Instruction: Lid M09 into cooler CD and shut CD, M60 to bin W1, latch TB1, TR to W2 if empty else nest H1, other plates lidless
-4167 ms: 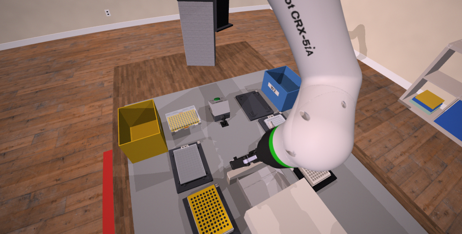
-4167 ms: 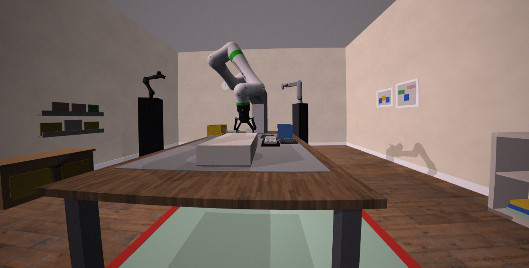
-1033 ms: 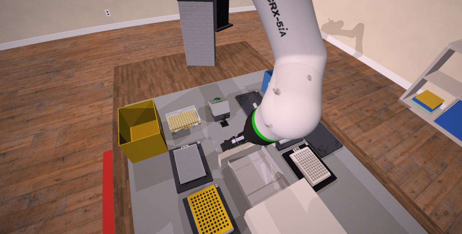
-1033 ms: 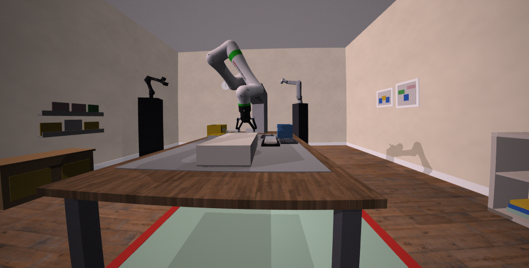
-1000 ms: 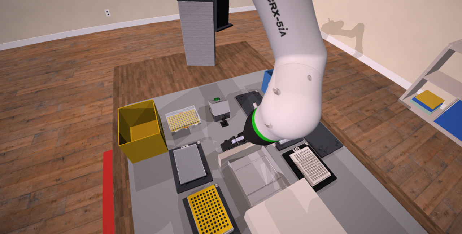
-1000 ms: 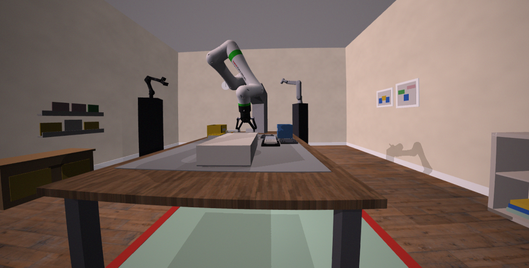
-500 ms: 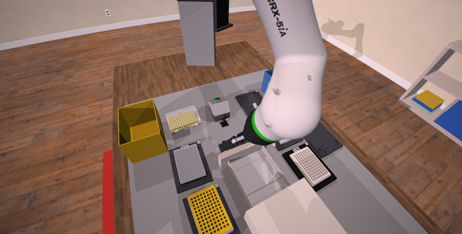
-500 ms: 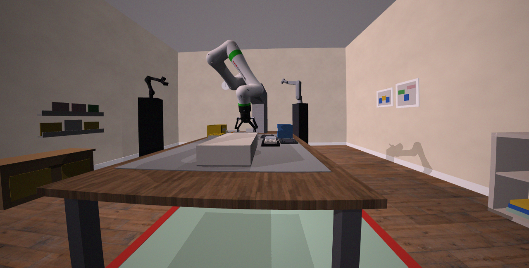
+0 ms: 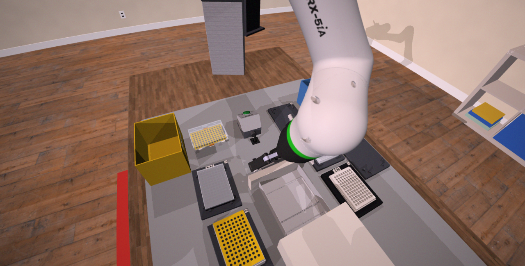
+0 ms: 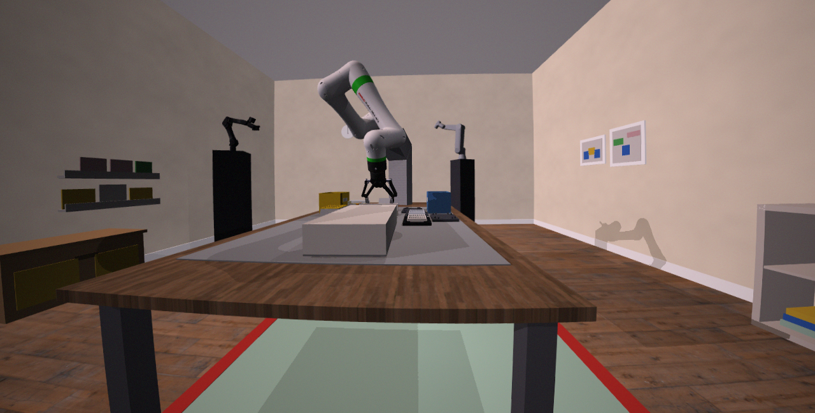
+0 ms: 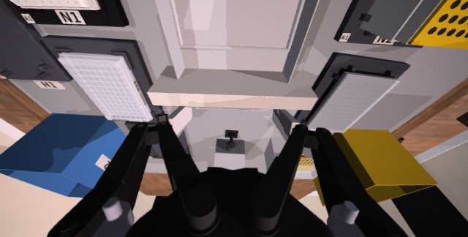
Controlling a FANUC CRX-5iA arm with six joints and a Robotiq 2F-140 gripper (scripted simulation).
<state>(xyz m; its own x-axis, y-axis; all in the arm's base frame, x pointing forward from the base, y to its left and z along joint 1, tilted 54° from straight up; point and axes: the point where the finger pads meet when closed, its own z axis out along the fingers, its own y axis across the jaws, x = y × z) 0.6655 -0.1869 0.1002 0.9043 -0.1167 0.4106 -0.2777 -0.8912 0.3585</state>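
The lid is 8 cm behind my hand, 17 cm to the right of it and 3 cm below it. From my hand the other things lie so: cooler drawer (15 cm ahead, 6 cm to the right, 3 cm below); nest N4 (8 cm behind, 17 cm to the right, 5 cm below); green key DONE (21 cm behind, 9 cm to the left, 1 cm above).
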